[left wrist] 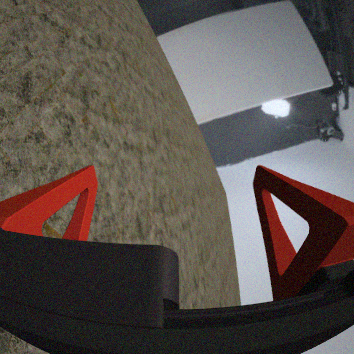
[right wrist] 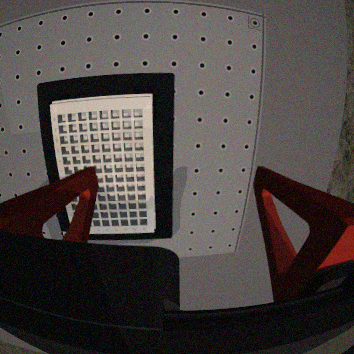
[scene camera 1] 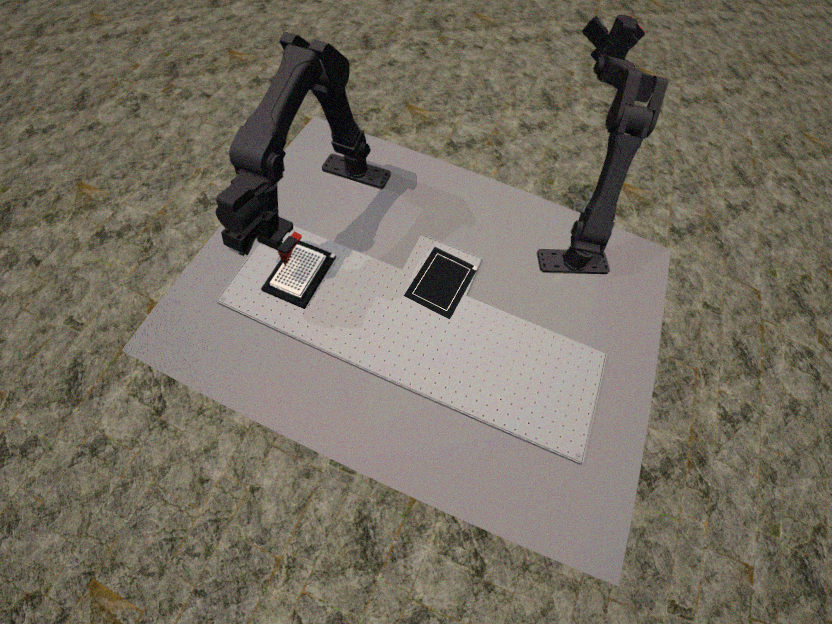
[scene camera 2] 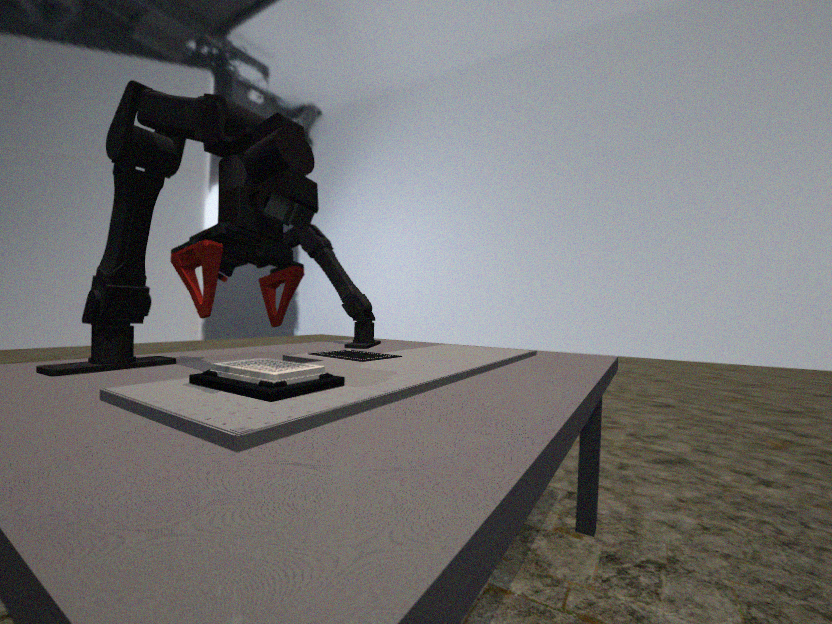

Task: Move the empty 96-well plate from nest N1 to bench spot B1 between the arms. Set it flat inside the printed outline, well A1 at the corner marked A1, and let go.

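Note:
The white 96-well plate sits on the black nest N1 and looks about level. My right gripper is open and points down above the plate; nothing is between its fingers. In the right wrist view one finger overlaps the plate and the other is off to the picture's right. The B1 pad is black with a thin white outline. My left gripper is open and empty, raised far from the plate. Lettering is too small to read.
A pale perforated board lies under the nest and the pad, on the grey table. The left arm stands raised at the picture's right in scene camera 1. The right arm reaches over the nest.

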